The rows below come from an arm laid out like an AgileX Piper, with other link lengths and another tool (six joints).
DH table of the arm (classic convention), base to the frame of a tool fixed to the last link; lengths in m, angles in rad. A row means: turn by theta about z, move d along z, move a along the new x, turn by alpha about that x. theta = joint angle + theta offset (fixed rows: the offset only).
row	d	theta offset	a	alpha
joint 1	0.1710	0.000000	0.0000	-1.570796
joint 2	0.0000	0.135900	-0.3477	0.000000
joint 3	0.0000	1.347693	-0.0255	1.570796
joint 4	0.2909	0.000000	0.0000	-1.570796
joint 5	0.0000	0.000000	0.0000	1.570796
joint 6	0.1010	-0.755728	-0.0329	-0.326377
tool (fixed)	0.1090	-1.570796	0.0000	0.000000
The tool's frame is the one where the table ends.
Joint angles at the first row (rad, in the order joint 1, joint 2, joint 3, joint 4, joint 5, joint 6):
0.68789 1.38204 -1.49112 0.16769 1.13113 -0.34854
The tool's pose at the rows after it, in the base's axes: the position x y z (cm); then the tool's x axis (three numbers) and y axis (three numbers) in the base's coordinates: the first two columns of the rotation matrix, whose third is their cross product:
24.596 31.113 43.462 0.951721 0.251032 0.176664 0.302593 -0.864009 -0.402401
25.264 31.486 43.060 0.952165 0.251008 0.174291 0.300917 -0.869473 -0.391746
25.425 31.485 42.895 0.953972 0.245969 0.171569 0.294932 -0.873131 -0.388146
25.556 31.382 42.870 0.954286 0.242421 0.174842 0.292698 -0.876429 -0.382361
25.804 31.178 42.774 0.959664 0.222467 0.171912 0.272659 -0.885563 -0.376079
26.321 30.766 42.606 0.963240 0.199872 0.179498 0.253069 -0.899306 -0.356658
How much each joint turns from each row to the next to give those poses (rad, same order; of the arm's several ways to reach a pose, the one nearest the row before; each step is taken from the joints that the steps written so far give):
0.02440 0.06101 -0.05771 -0.00950 -0.00201 -0.00002
0.00096 0.02265 -0.01416 -0.01055 -0.00132 0.00129
-0.00001 0.00349 -0.00001 -0.00623 0.00001 0.00624
0.00000 0.00000 -0.00074 -0.00920 0.00001 0.00371
0.00000 0.00000 0.00003 -0.01898 0.00323 0.02379
0.00003 0.00001 -0.00005 -0.03676 0.00083 0.02509

